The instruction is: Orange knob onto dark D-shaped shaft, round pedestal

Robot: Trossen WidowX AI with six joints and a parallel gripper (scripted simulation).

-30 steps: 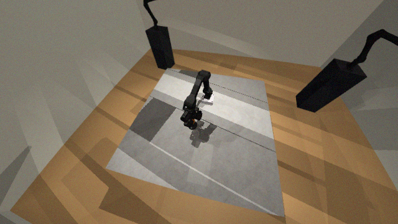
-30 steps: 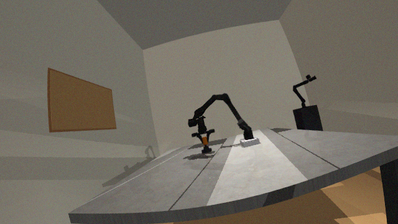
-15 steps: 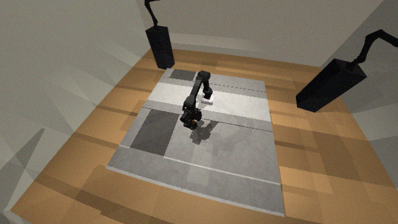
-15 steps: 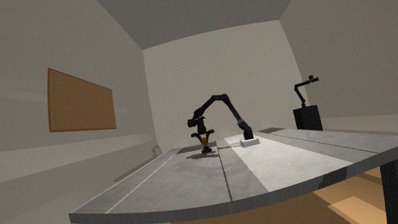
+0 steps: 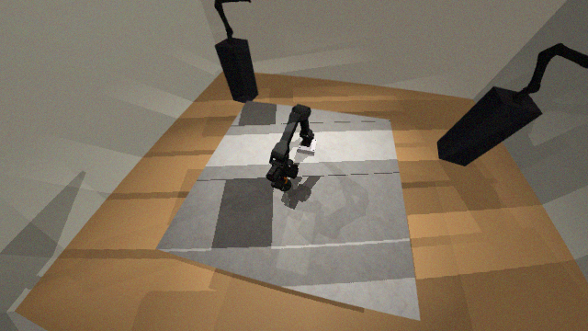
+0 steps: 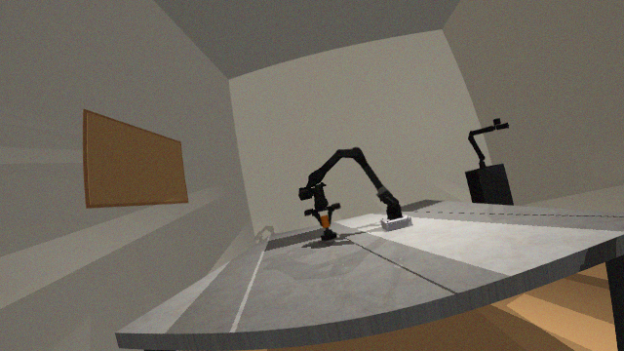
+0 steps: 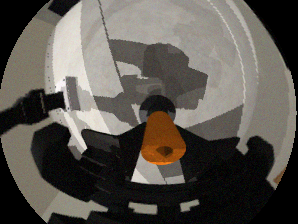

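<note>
Right now my gripper tip is 40 mm above the dark round pedestal. From my gripper tip the other things lie so: orange knob: 20 mm above.
</note>
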